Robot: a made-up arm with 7 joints.
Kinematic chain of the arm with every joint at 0, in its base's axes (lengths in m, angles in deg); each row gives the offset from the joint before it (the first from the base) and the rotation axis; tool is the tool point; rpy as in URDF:
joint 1: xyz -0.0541 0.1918 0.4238 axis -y
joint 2: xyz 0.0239 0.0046 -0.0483 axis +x
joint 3: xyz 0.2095 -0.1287 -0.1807 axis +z
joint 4: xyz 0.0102 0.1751 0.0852 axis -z
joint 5: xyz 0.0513 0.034 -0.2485 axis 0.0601 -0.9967 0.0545
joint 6: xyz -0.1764 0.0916 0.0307 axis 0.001 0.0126 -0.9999
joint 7: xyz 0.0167 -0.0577 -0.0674 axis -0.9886 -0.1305 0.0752
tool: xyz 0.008 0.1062 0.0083 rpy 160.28 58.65 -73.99
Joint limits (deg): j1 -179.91..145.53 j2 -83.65..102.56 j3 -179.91..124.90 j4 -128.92..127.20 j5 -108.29..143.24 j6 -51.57..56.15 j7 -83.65..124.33
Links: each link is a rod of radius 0.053 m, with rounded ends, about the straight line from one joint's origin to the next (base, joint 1, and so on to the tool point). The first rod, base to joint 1, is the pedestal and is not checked.
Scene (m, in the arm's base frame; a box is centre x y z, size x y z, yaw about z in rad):
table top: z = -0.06
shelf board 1: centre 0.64 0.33 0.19 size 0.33 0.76 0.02 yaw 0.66
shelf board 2: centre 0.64 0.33 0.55 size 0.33 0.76 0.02 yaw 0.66
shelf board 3: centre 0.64 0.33 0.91 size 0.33 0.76 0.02 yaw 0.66
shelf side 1: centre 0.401 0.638 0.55 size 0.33 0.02 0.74 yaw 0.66
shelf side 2: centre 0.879 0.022 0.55 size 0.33 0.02 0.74 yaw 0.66
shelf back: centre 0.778 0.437 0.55 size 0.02 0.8 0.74 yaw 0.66
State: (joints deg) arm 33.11 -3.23 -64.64 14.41 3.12 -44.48 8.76
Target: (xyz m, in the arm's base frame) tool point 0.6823 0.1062 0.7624
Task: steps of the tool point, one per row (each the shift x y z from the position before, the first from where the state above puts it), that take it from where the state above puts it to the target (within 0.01 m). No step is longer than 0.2 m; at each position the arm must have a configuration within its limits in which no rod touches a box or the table.
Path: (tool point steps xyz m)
1: -0.0617 -0.0245 0.0095
2: -0.0723 -0.0608 -0.0086
3: -0.0873 -0.0865 -0.0009
4: 0.0660 -0.0333 0.1212
5: 0.0252 -0.0514 0.1464
6: -0.0280 -0.0684 0.1531
7: 0.0548 0.0415 0.0223
8: 0.0478 0.0358 0.0107
9: 0.0456 0.0334 -0.0064
10: 0.0447 0.0390 -0.0266

